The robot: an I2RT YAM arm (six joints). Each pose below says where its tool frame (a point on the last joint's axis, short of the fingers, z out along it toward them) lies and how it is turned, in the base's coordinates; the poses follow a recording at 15 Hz.
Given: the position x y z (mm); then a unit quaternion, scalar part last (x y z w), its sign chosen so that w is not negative.
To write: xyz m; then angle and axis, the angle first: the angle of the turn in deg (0 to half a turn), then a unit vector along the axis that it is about. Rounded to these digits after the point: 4 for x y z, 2 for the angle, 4 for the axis.
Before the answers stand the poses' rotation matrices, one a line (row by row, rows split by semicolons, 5 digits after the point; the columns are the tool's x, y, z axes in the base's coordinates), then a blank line. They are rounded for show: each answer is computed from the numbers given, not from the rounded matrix.
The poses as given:
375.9 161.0 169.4 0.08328 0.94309 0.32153 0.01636
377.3 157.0 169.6 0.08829 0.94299 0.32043 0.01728
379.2 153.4 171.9 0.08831 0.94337 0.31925 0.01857
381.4 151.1 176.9 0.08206 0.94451 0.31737 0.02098
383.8 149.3 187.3 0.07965 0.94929 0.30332 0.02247
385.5 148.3 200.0 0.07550 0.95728 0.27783 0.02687
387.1 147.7 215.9 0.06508 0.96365 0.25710 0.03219
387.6 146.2 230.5 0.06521 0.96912 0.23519 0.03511
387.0 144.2 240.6 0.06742 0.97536 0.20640 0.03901
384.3 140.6 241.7 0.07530 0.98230 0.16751 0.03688
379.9 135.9 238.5 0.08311 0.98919 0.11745 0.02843
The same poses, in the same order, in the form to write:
-0.98559 0.14656 0.08441; 0.16760 0.77937 0.60374; 0.02270 0.60919 -0.79270
-0.98381 0.15544 0.08917; 0.17759 0.77906 0.60127; 0.02399 0.60738 -0.79405
-0.98371 0.15476 0.09142; 0.17847 0.78056 0.59906; 0.02135 0.60561 -0.79547
-0.98565 0.14170 0.09172; 0.16833 0.78508 0.59608; 0.01246 0.60296 -0.79767
-0.98630 0.13759 0.09098; 0.16485 0.80331 0.57230; 0.00566 0.57945 -0.81498
-0.98716 0.12962 0.09340; 0.15948 0.83422 0.52787; -0.00949 0.53598 -0.84418
-0.98946 0.10888 0.09550; 0.14198 0.85933 0.49132; -0.02858 0.49970 -0.86573
-0.98903 0.10988 0.09873; 0.14291 0.88087 0.45128; -0.03738 0.46044 -0.88691
-0.98787 0.11541 0.10393; 0.14762 0.90571 0.39737; -0.04827 0.40789 -0.91175
-0.98594 0.13558 0.09768; 0.16029 0.93254 0.32354; -0.04723 0.33464 -0.94116
-0.98457 0.15774 0.07577; 0.17110 0.95860 0.22763; -0.03672 0.23708 -0.97079

0.3759 0.1610 0.1694 178.13 0.0833 0.9432 0.3216
0.3773 0.1570 0.1696 178.02 0.0883 0.9431 0.3205
0.3792 0.1534 0.1719 177.87 0.0883 0.9435 0.3193
0.3814 0.1511 0.1769 177.60 0.0821 0.9447 0.3174
0.3838 0.1493 0.1873 177.42 0.0797 0.9495 0.3034
0.3855 0.1483 0.2000 176.92 0.0755 0.9576 0.2779
0.3871 0.1477 0.2159 176.31 0.0651 0.9642 0.2572
0.3876 0.1462 0.2305 175.98 0.0653 0.9697 0.2353
0.3870 0.1442 0.2406 175.53 0.0675 0.9761 0.2066
0.3843 0.1406 0.2417 175.77 0.0754 0.9830 0.1676
0.3799 0.1359 0.2385 176.74 0.0831 0.9896 0.1175

